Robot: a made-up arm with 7 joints. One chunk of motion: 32 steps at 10 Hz.
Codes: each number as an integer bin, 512 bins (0 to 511) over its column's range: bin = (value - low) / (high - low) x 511, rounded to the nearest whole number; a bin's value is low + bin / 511 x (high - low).
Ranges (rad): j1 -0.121..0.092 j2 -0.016..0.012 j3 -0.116..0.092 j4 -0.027..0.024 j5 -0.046..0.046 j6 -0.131..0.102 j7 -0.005..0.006
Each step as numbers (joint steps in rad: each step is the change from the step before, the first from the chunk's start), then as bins.
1 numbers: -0.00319 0.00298 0.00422 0.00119 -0.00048 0.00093 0.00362
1 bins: 283 346 295 282 253 289 400
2 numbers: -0.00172 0.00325 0.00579 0.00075 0.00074 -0.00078 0.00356
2 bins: 286 351 299 278 260 286 398
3 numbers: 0.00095 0.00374 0.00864 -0.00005 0.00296 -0.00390 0.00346
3 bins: 293 360 306 270 272 279 393
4 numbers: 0.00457 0.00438 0.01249 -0.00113 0.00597 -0.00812 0.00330
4 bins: 301 372 316 259 289 269 386
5 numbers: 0.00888 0.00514 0.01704 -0.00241 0.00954 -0.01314 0.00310
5 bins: 312 386 327 246 308 258 376
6 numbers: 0.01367 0.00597 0.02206 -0.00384 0.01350 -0.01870 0.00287
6 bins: 323 401 339 232 330 246 366
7 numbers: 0.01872 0.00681 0.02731 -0.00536 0.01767 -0.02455 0.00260
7 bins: 335 416 352 217 354 233 353
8 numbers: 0.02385 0.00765 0.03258 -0.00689 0.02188 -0.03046 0.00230
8 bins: 348 432 365 201 377 220 339
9 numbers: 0.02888 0.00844 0.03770 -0.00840 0.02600 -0.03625 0.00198
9 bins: 360 446 378 186 400 208 324
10 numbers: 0.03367 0.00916 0.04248 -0.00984 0.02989 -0.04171 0.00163
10 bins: 371 459 389 172 422 196 308
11 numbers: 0.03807 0.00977 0.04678 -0.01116 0.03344 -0.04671 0.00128
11 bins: 382 470 400 159 441 185 292
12 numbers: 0.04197 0.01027 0.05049 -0.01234 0.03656 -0.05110 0.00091
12 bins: 391 479 409 147 459 175 275
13 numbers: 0.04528 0.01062 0.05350 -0.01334 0.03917 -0.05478 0.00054
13 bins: 399 486 416 137 473 167 257
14 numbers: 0.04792 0.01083 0.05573 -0.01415 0.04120 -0.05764 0.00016
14 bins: 405 490 422 129 484 161 240
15 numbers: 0.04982 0.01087 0.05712 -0.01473 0.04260 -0.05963 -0.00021
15 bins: 410 490 425 123 492 157 223
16 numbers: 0.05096 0.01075 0.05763 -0.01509 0.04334 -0.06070 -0.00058
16 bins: 413 488 427 119 496 154 205
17 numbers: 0.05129 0.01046 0.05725 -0.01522 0.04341 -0.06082 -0.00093
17 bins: 413 483 426 118 497 154 189
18 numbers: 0.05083 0.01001 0.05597 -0.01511 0.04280 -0.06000 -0.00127
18 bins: 412 475 422 119 493 156 173
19 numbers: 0.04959 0.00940 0.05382 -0.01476 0.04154 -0.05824 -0.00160
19 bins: 409 464 417 123 486 160 158
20 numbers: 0.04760 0.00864 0.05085 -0.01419 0.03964 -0.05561 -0.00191
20 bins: 404 450 410 128 476 165 144
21 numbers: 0.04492 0.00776 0.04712 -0.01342 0.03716 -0.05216 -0.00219
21 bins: 398 434 401 136 462 173 131
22 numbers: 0.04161 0.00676 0.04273 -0.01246 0.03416 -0.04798 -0.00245
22 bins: 390 415 390 146 445 182 118
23 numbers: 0.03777 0.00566 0.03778 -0.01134 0.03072 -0.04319 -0.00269
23 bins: 381 395 378 157 426 193 107
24 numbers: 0.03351 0.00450 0.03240 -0.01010 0.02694 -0.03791 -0.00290
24 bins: 371 374 365 169 405 204 98
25 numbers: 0.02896 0.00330 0.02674 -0.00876 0.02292 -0.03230 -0.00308
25 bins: 360 352 351 183 383 216 89
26 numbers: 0.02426 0.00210 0.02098 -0.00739 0.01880 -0.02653 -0.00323
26 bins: 348 330 337 196 360 229 82
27 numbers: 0.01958 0.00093 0.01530 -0.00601 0.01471 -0.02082 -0.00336
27 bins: 337 309 323 210 337 242 76
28 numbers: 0.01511 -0.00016 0.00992 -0.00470 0.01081 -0.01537 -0.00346
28 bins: 327 289 309 223 316 254 72
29 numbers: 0.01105 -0.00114 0.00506 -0.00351 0.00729 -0.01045 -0.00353
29 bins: 317 271 297 235 296 264 68
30 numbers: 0.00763 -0.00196 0.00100 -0.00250 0.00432 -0.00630 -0.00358
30 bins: 309 256 287 245 279 273 66
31 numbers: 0.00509 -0.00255 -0.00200 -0.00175 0.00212 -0.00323 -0.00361
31 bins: 302 245 280 253 267 280 65
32 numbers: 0.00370 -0.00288 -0.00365 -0.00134 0.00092 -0.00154 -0.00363
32 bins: 299 239 276 257 261 284 64
